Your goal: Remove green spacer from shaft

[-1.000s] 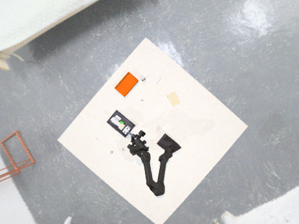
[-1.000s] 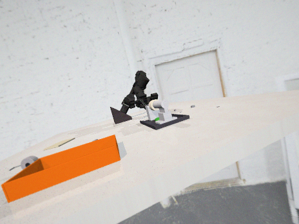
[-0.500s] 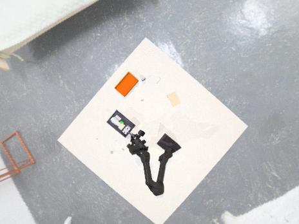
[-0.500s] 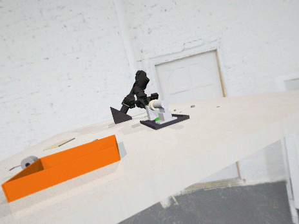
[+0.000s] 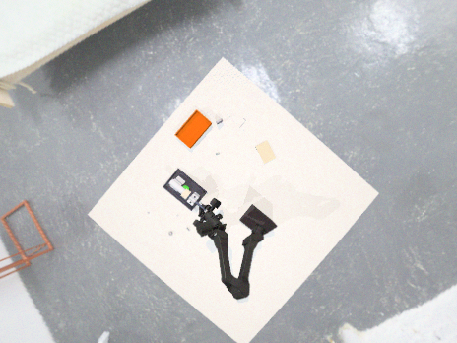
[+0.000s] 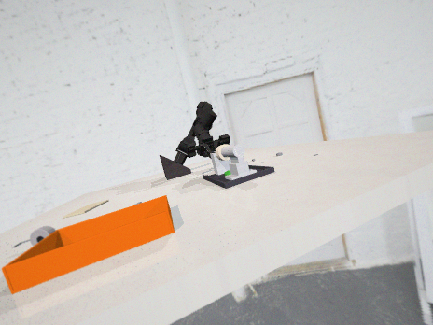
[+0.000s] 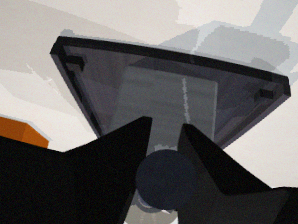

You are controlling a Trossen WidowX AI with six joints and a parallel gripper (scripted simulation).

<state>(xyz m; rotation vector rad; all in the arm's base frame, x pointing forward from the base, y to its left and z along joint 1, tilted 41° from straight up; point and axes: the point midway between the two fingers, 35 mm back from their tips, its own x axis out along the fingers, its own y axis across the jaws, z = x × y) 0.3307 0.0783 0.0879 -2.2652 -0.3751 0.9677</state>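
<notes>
My gripper tip is now 6 cm short of the dark grey shaft and 3 cm below it. The rest, counted from my gripper tip: orange tray: 33 cm ahead, 31 cm to the right, 4 cm below; then green spacer: 13 cm ahead, 4 cm below; then tan card: 10 cm behind, 49 cm to the right, 5 cm below.
</notes>
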